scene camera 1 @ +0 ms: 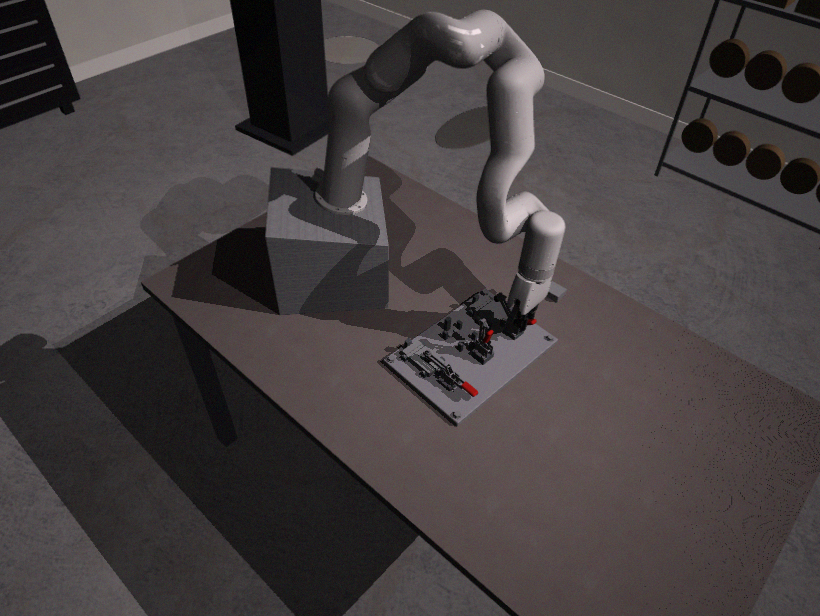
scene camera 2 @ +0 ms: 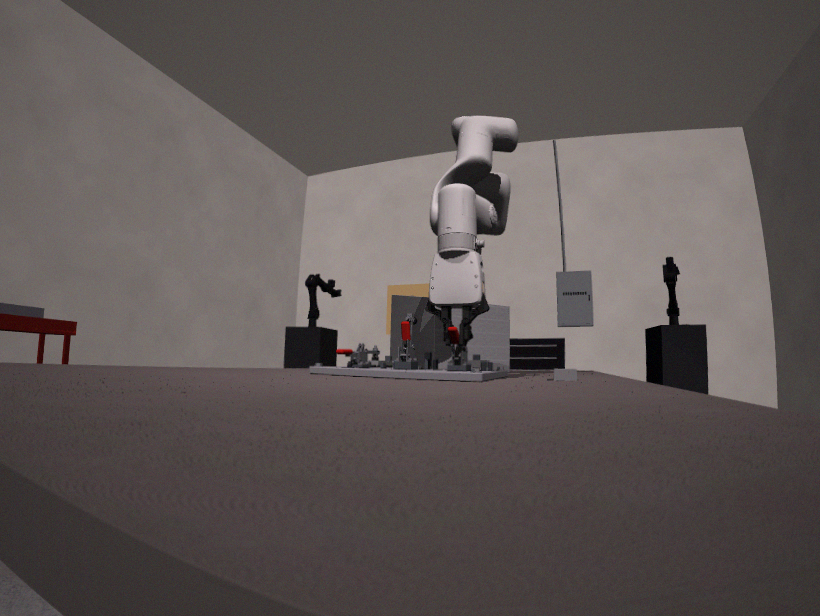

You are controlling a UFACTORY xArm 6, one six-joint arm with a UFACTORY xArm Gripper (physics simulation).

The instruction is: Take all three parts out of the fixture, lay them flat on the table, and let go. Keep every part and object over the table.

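Seen in the pictures: gripper, between the fingertips: (scene camera 1: 522, 324) (scene camera 2: 456, 345); arm's base, origin of its link: (scene camera 1: 340, 199).
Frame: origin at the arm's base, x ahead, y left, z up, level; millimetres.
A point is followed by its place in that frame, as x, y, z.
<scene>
A grey fixture plate (scene camera 1: 513, 366) @(532, -38, -205) (scene camera 2: 342, 370) @(527, -162, -210) lies on the brown table (scene camera 1: 567, 465) @(744, -185, -220) (scene camera 2: 408, 477) @(1112, 114, -220). It carries dark clamps and small dark parts, too small to tell apart. My gripper (scene camera 1: 520, 324) @(500, 49, -159) (scene camera 2: 454, 337) @(500, 49, -159) stands upright over the plate's far right corner. It is shut on the red handle (scene camera 1: 532, 320) @(523, 43, -126) (scene camera 2: 453, 333) @(525, 47, -138) of the toggle clamp there. A second clamp's red handle (scene camera 1: 488, 335) @(470, -65, -116) (scene camera 2: 405, 330) @(471, -56, -129) stands upright near the plate's middle. A third red handle (scene camera 1: 470, 389) @(499, -176, -169) (scene camera 2: 344, 351) @(508, -168, -174) lies flat at the plate's front edge.
A small grey block (scene camera 1: 556, 293) @(503, 234, -201) (scene camera 2: 563, 374) @(516, 241, -209) lies on the table just beyond the plate. The arm's grey base block (scene camera 1: 327, 257) @(81, -146, -42) stands at the table's back left. A dark pillar (scene camera 1: 279, 67) and a shelf rack (scene camera 1: 683, 104) stand on the floor.
</scene>
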